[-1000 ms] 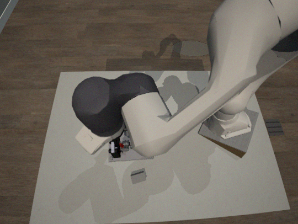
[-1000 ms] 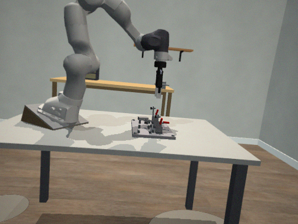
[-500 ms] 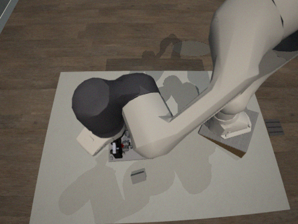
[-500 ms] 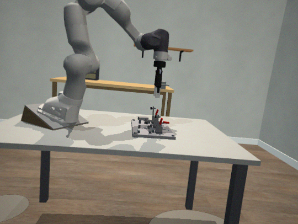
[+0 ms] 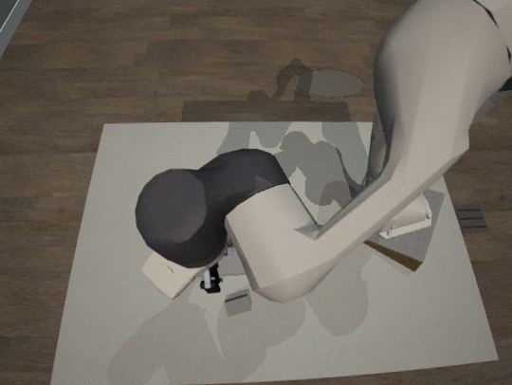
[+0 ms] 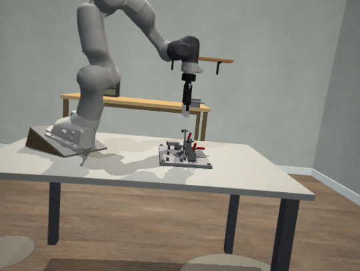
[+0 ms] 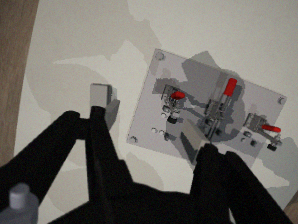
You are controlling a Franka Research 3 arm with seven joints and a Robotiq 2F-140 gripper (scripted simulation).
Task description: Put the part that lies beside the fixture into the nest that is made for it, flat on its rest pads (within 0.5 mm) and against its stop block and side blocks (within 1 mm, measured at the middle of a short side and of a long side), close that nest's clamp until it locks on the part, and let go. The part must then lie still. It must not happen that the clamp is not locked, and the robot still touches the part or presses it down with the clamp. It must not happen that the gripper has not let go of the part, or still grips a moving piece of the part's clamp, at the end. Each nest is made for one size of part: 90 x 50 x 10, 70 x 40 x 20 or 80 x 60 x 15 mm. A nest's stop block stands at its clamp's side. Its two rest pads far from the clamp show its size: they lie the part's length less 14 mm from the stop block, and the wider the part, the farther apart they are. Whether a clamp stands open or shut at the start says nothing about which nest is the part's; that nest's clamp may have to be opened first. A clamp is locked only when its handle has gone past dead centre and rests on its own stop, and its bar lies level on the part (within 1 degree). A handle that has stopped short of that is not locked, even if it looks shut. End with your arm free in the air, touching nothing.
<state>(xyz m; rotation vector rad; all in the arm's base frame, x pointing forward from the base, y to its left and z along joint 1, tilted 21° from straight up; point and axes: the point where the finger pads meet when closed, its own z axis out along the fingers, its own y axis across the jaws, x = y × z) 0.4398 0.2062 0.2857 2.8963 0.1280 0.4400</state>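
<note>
The part is 50 mm behind my hand, 110 mm to the left of it and 200 mm below it. The rest, counted from my hand: fixture plate 10 mm behind, 160 mm to the right, 210 mm below.
</note>
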